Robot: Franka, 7 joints.
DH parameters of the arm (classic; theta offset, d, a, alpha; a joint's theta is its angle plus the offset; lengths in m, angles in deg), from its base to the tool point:
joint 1: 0 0.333 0 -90
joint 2: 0 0 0 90
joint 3: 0 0.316 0.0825 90
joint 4: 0 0 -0.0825 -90
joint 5: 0 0.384 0 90
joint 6: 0 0 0.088 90
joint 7: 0 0.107 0 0
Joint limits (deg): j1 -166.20..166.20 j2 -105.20..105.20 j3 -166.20..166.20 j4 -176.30..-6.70 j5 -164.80..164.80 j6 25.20..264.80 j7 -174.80..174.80
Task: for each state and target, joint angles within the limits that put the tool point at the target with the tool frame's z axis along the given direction. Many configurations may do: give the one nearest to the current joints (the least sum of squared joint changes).
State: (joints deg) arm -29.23 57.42 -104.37 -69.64 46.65 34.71 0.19
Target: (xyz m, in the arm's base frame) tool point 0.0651 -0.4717 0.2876 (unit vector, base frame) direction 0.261 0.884 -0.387
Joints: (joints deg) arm -22.75 72.97 -86.77 -103.84 43.10 34.96 0.19
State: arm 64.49 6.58 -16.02 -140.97 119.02 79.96 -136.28
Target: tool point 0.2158 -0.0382 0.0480 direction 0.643 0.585 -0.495
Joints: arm 31.93 40.98 -39.07 -168.15 132.82 87.21 -136.28
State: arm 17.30 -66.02 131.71 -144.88 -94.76 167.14 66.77
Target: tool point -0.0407 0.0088 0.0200 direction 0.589 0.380 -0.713
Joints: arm 23.94 -55.98 157.19 -166.85 -96.16 178.79 66.77
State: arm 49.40 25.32 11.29 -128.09 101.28 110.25 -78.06
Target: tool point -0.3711 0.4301 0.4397 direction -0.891 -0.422 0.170
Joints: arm 78.92 9.64 43.18 -119.31 96.34 93.10 -78.06
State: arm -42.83 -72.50 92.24 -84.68 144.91 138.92 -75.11
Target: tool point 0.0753 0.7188 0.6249 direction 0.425 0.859 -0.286
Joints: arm -50.88 -83.36 64.66 -74.16 104.39 136.12 -75.11
